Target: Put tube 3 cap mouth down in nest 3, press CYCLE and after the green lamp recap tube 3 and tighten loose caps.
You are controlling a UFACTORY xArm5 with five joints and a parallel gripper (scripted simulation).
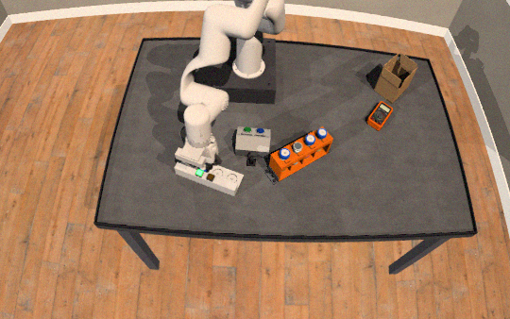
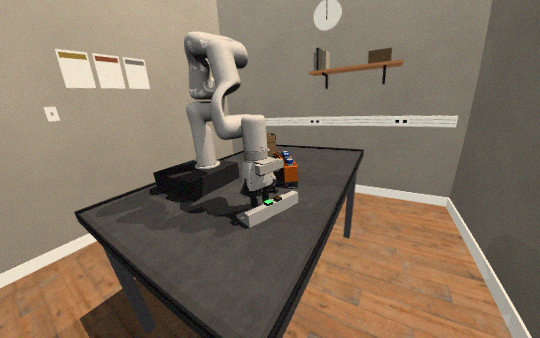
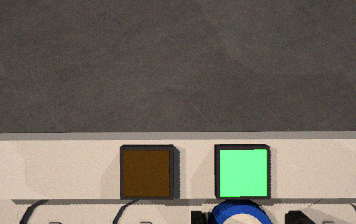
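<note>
The cap 3 is 30 mm below my hand. Round my hand: blue key: 130 mm behind, 190 mm to the left, 20 mm above; grey key housing: 110 mm behind, 160 mm to the left, 10 mm above; green key: 130 mm behind, 140 mm to the left, 20 mm above.
</note>
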